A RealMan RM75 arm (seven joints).
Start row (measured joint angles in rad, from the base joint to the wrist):
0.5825 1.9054 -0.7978 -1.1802 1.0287 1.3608 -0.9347
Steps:
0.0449 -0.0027 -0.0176 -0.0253 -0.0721 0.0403 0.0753
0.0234 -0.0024 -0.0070 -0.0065 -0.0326 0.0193 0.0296
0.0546 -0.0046 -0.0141 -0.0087 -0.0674 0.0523 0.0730
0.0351 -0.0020 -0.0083 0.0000 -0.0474 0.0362 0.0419
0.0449 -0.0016 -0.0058 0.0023 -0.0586 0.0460 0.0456
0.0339 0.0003 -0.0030 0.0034 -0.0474 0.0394 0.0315
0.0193 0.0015 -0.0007 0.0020 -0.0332 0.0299 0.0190
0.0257 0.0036 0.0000 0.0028 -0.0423 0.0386 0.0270
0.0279 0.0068 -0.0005 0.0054 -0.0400 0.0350 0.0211
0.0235 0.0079 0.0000 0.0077 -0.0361 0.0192 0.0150
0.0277 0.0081 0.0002 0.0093 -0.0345 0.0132 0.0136
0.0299 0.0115 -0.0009 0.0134 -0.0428 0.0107 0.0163
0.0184 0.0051 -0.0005 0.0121 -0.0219 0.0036 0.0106
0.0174 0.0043 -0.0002 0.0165 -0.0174 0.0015 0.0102
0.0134 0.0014 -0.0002 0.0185 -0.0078 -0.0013 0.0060
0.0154 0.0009 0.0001 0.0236 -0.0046 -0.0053 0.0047
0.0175 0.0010 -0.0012 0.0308 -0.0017 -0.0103 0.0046
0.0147 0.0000 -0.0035 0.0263 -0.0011 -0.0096 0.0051
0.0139 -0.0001 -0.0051 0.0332 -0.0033 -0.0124 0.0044
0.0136 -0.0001 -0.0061 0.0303 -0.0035 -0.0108 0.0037
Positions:
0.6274 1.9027 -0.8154 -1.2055 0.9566 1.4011 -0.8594
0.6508 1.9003 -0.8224 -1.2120 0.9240 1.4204 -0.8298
0.7054 1.8957 -0.8365 -1.2207 0.8566 1.4727 -0.7568
0.7405 1.8937 -0.8448 -1.2207 0.8092 1.5089 -0.7149
0.7854 1.8921 -0.8506 -1.2184 0.7506 1.5549 -0.6693
0.8193 1.8924 -0.8536 -1.2150 0.7032 1.5943 -0.6378
0.8386 1.8939 -0.8543 -1.2130 0.6700 1.6242 -0.6188
0.8643 1.8975 -0.8543 -1.2102 0.6277 1.6628 -0.5918
0.8922 1.9043 -0.8548 -1.2048 0.5877 1.6978 -0.5707
0.9157 1.9122 -0.8548 -1.1971 0.5516 1.7170 -0.5557
0.9434 1.9203 -0.8546 -1.1878 0.5171 1.7302 -0.5421
0.9733 1.9318 -0.8555 -1.1744 0.4743 1.7409 -0.5258
0.9917 1.9369 -0.8560 -1.1623 0.4524 1.7445 -0.5152
1.0091 1.9412 -0.8562 -1.1458 0.4350 1.7460 -0.5050
1.0225 1.9426 -0.8564 -1.1273 0.4272 1.7447 -0.4990
1.0379 1.9435 -0.8563 -1.1037 0.4226 1.7394 -0.4943
1.0554 1.9445 -0.8575 -1.0729 0.4209 1.7291 -0.4897
1.0701 1.9445 -0.8610 -1.0466 0.4198 1.7195 -0.4846
1.0840 1.9444 -0.8661 -1.0134 0.4165 1.7071 -0.4802
1.0976 1.9443 -0.8722 -0.9831 0.4130 1.6963 -0.4765

